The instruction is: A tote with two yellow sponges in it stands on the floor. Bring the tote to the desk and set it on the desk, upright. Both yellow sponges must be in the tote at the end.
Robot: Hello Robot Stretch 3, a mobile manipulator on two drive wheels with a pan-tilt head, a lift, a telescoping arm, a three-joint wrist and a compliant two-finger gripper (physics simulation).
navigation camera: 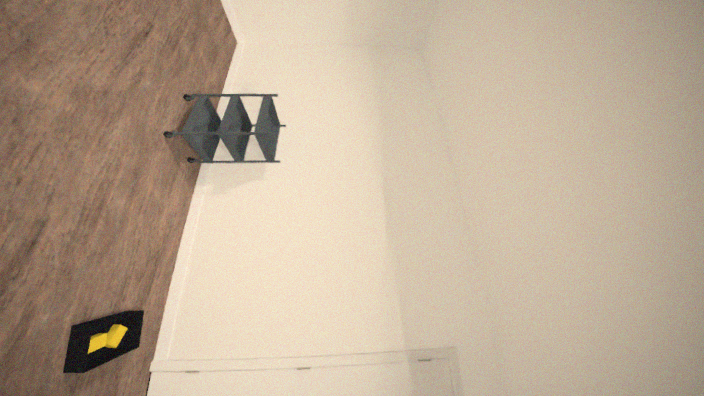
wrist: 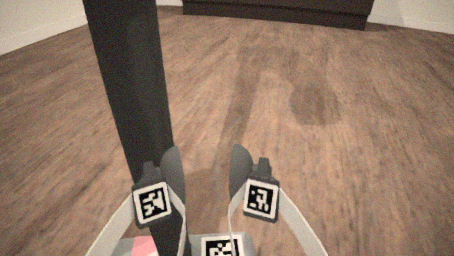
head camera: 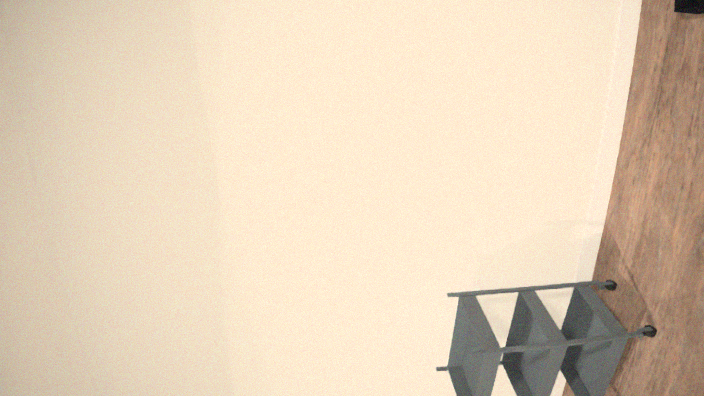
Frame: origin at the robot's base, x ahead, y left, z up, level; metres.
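Where they show: gripper, fingertip midpoint: [wrist: 207,164].
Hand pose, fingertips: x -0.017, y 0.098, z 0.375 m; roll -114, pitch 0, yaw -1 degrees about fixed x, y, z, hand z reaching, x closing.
Things, the pixels of their top centre, and the offset from my fingertips. "spot": a spot on its surface instead.
- black tote, surface spot: [navigation camera: 132,320] spot: 1.395 m ahead, 0.703 m right, 0.335 m down
- black corner, surface spot: [head camera: 690,5] spot: 1.401 m ahead, 0.676 m right, 0.339 m down
The black tote [navigation camera: 132,320] stands upright on the floor near the wall, at the lower left of the navigation view. Two yellow sponges [navigation camera: 97,343] [navigation camera: 117,336] lie in it, touching each other. A black corner [head camera: 690,5], which looks like part of the tote, shows at the top right of the sideways head view. My gripper [wrist: 207,164] is open in the wrist view, with bare floor seen between its fingertips. The tote does not show in the wrist view. I cannot identify the desk in these views.
A grey three-tier trolley [head camera: 477,325] [navigation camera: 268,125] stands by the wall. A white door frame [navigation camera: 300,357] is near the tote. The wrist view shows a dark furniture base [wrist: 277,11] at the far wall and a dark post [wrist: 130,75] left of the gripper.
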